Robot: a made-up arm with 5 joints. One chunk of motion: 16 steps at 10 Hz.
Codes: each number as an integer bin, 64 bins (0 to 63) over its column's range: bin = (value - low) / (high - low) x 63, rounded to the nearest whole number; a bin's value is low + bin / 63 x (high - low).
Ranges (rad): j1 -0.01..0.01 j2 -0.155..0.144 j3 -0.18..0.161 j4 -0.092..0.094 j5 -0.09..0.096
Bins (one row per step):
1: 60 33 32 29 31
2: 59 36 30 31 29
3: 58 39 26 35 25
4: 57 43 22 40 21
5: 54 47 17 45 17
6: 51 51 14 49 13
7: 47 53 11 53 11
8: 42 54 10 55 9
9: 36 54 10 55 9
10: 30 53 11 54 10
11: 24 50 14 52 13
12: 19 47 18 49 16
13: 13 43 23 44 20
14: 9 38 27 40 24
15: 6 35 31 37 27
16: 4 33 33 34 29
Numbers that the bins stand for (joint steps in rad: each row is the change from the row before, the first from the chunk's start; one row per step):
1: 0.00905 0.00162 -0.00679 -0.00638 0.00152
2: 0.00873 0.01586 -0.01762 -0.00048 -0.00438
3: 0.00841 0.03010 -0.03927 0.01133 -0.01619
4: 0.00810 0.04908 -0.06092 0.02610 -0.02800
5: 0.00714 0.06806 -0.08798 0.04086 -0.03981
6: 0.00619 0.08705 -0.10422 0.05267 -0.05162
7: 0.00492 0.09654 -0.12046 0.06448 -0.05752
8: 0.00333 0.10129 -0.12587 0.07038 -0.06343
9: 0.00143 0.10129 -0.12587 0.07038 -0.06343
10: -0.00048 0.09654 -0.12046 0.06743 -0.06048
11: -0.00238 0.08230 -0.10422 0.06152 -0.05162
12: -0.00397 0.06806 -0.08257 0.05267 -0.04276
13: -0.00587 0.04908 -0.05551 0.03790 -0.03095
14: -0.00714 0.02535 -0.03386 0.02610 -0.01914
15: -0.00810 0.01111 -0.01221 0.01724 -0.01029
16: -0.00873 0.00162 -0.00138 0.00838 -0.00438

